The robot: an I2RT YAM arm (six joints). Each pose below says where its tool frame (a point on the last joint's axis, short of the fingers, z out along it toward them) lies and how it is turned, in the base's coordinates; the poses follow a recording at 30 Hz.
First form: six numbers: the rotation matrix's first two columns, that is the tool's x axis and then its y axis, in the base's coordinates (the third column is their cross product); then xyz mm.
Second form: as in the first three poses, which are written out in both.
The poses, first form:
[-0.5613, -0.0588, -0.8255, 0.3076, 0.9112, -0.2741, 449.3, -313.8, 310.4]
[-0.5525, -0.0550, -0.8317, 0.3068, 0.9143, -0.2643, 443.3, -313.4, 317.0]
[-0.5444, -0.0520, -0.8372, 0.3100, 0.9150, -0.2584, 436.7, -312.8, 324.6]
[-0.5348, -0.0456, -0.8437, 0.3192, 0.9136, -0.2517, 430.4, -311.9, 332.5]
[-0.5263, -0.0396, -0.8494, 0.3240, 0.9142, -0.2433, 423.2, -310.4, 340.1]
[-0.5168, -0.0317, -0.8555, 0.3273, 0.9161, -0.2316, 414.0, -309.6, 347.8]
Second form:
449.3, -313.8, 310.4; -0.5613, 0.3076, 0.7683; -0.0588, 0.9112, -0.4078; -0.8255, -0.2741, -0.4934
443.3, -313.4, 317.0; -0.5525, 0.3068, 0.7750; -0.0550, 0.9143, -0.4012; -0.8317, -0.2643, -0.4883
436.7, -312.8, 324.6; -0.5444, 0.3100, 0.7795; -0.0520, 0.9150, -0.4002; -0.8372, -0.2584, -0.4820
430.4, -311.9, 332.5; -0.5348, 0.3192, 0.7823; -0.0456, 0.9136, -0.4039; -0.8437, -0.2517, -0.4740
423.2, -310.4, 340.1; -0.5263, 0.3240, 0.7862; -0.0396, 0.9142, -0.4033; -0.8494, -0.2433, -0.4683
414.0, -309.6, 347.8; -0.5168, 0.3273, 0.7911; -0.0317, 0.9161, -0.3997; -0.8555, -0.2316, -0.4631

